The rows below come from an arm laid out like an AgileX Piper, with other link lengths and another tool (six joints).
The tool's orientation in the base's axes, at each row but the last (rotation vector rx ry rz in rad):
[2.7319, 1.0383, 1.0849]
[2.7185, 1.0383, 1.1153]
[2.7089, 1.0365, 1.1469]
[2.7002, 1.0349, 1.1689]
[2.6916, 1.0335, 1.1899]
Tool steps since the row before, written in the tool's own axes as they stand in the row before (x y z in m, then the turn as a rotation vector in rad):
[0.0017, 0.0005, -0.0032, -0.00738, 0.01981, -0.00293]
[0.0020, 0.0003, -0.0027, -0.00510, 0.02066, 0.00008]
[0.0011, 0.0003, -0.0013, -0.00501, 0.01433, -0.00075]
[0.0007, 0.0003, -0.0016, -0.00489, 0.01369, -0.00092]
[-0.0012, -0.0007, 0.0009, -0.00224, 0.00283, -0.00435]
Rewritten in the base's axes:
[-0.0008, -0.0001, 0.0036, 0.00563, -0.02040, 0.00279]
[-0.0005, 0.0004, 0.0033, 0.00921, -0.01906, 0.00218]
[-0.0001, 0.0001, 0.0017, 0.00512, -0.01426, 0.00117]
[-0.0005, -0.0002, 0.0017, 0.00470, -0.01373, 0.00120]
[-0.0004, 0.0001, -0.0016, -0.00240, -0.00452, 0.00240]

